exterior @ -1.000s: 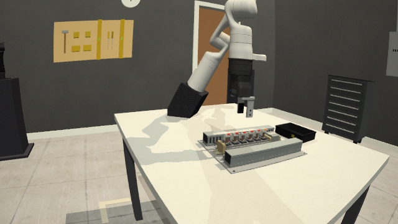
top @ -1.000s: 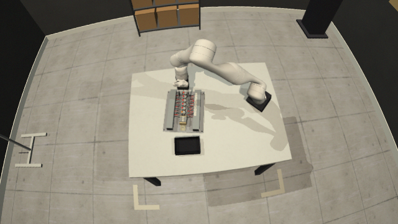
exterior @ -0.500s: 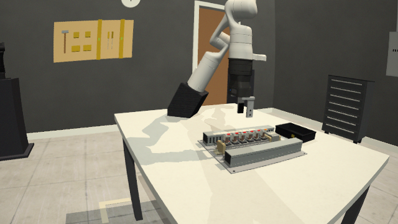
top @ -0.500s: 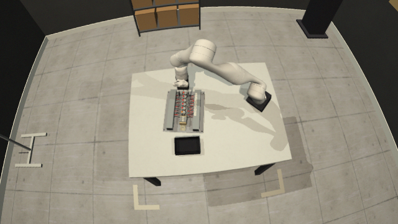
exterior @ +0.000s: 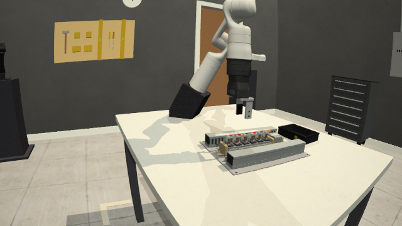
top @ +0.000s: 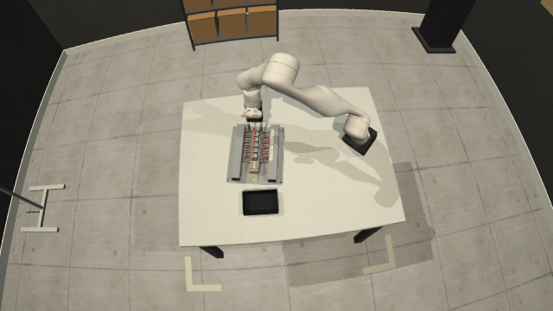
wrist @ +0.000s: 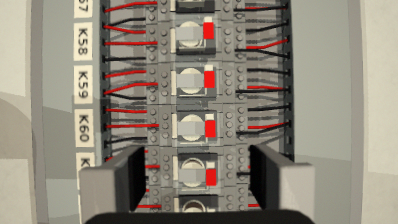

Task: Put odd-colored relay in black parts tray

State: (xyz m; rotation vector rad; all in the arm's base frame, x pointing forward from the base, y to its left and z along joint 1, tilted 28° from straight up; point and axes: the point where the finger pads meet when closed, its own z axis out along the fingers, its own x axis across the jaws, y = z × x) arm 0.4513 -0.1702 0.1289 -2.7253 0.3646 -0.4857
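Right now the clear relay is 20 mm ahead of my hand, 100 mm to the left of it and 90 mm below it. From my hand the other things lie so: black parts tray: 30 mm ahead, 320 mm to the left, 130 mm below; relay panel: 10 mm ahead, 60 mm to the left, 120 mm below.
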